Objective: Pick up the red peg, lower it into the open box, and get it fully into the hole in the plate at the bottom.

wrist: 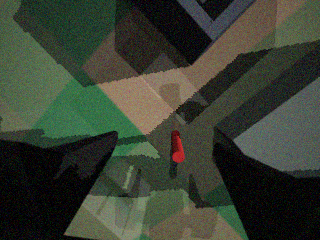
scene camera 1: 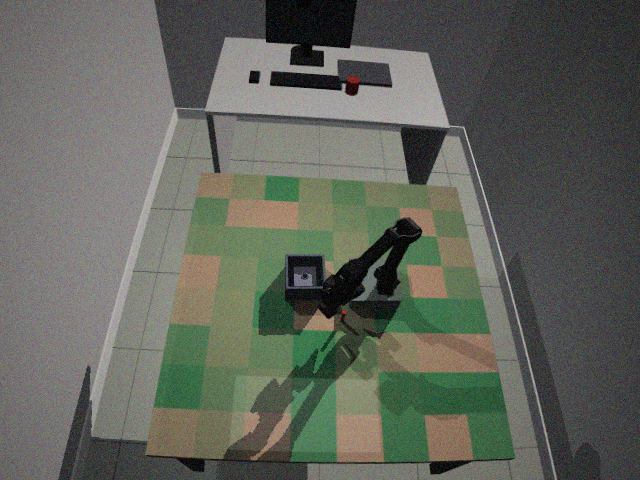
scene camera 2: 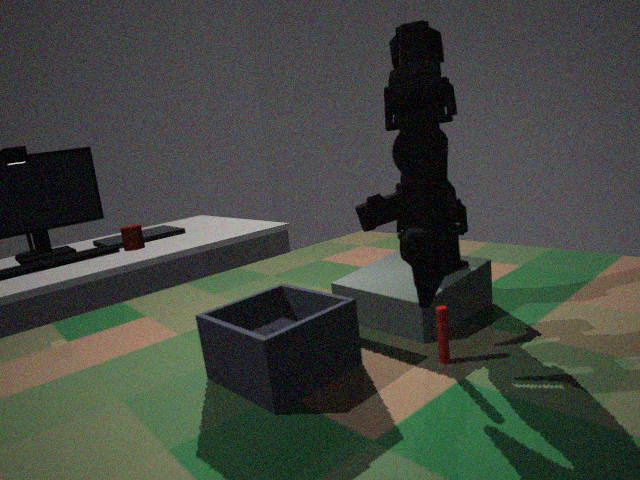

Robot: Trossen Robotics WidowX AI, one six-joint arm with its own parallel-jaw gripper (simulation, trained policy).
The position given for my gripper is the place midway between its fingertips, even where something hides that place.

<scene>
I see my gripper (scene camera 2: 421, 296) and a dark box (scene camera 2: 275, 371).
The dark box shows as well in scene camera 1 (scene camera 1: 292, 293). My gripper also shows in the wrist view (wrist: 165, 141).
</scene>
